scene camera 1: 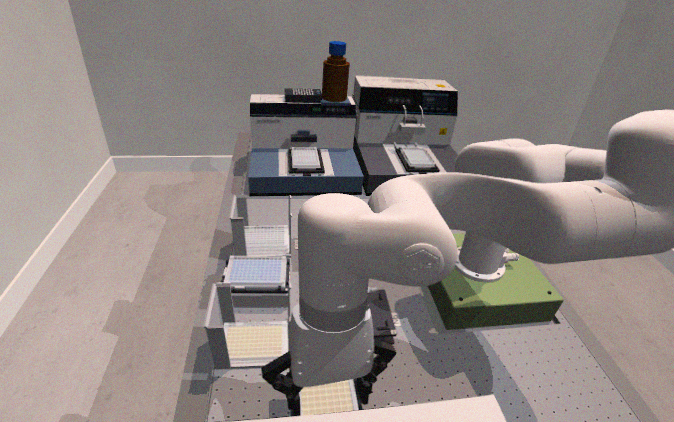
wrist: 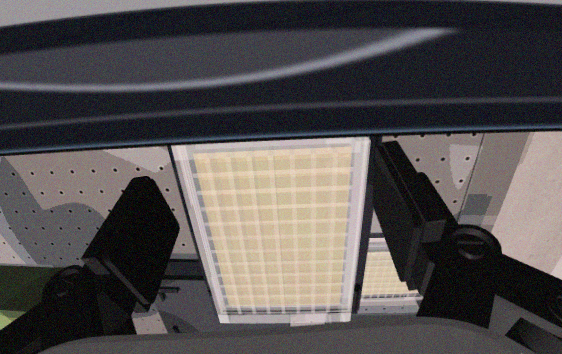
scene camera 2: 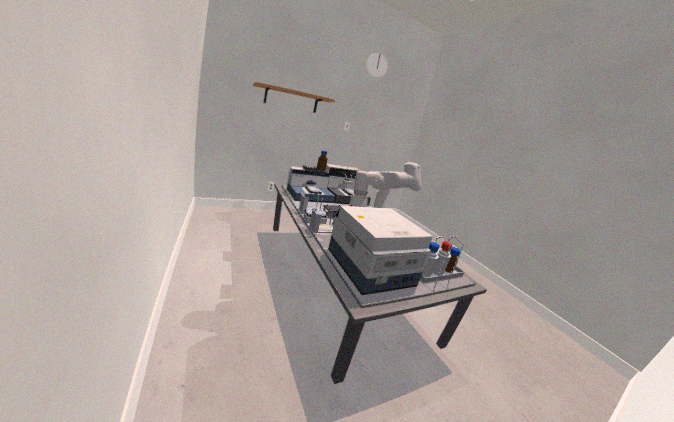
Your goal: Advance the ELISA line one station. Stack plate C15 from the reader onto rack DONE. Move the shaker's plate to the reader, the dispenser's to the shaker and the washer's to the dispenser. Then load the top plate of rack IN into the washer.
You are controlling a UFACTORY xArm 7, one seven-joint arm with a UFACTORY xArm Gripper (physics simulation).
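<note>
A yellow-welled plate lies on the dark tray that sticks out of the reader. My gripper is open and low over it, one black finger on each long side, neither pressing it. The wrist view shows the reader's dark front just beyond the plate. A near-left rack holds another yellow plate. The shaker's blue plate sits behind it. A farther rack holds a white plate. The washer and dispenser each carry a clear plate.
An amber bottle with a blue cap and a tip box stand on the washer. My arm's green base is at the right. Three capped bottles stand in a wire holder at the table's near end.
</note>
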